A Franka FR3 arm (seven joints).
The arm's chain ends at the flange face. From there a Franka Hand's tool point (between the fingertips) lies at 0.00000 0.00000 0.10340 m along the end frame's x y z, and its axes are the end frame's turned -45 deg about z.
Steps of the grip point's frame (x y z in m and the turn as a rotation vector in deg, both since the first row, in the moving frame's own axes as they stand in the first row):
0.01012 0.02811 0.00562 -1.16 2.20 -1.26
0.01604 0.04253 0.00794 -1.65 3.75 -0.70
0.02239 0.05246 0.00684 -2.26 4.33 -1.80
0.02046 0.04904 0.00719 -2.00 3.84 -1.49
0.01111 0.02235 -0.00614 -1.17 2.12 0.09
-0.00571 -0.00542 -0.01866 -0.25 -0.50 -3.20
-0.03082 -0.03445 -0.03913 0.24 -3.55 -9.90
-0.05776 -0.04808 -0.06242 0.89 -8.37 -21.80
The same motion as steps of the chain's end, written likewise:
0.02276 0.01409 0.00572 0.74 2.38 -1.26
0.03455 0.02145 0.00820 1.48 3.82 -0.70
0.04457 0.02403 0.00722 1.46 4.66 -1.80
0.04173 0.02265 0.00749 1.30 4.13 -1.49
0.01946 0.00916 -0.00605 0.67 2.33 0.09
-0.00758 -0.00076 -0.01866 -0.53 -0.18 -3.20
-0.04171 -0.00718 -0.03893 -2.34 -2.68 -9.90
-0.06514 -0.00465 -0.06132 -5.29 -6.55 -21.80

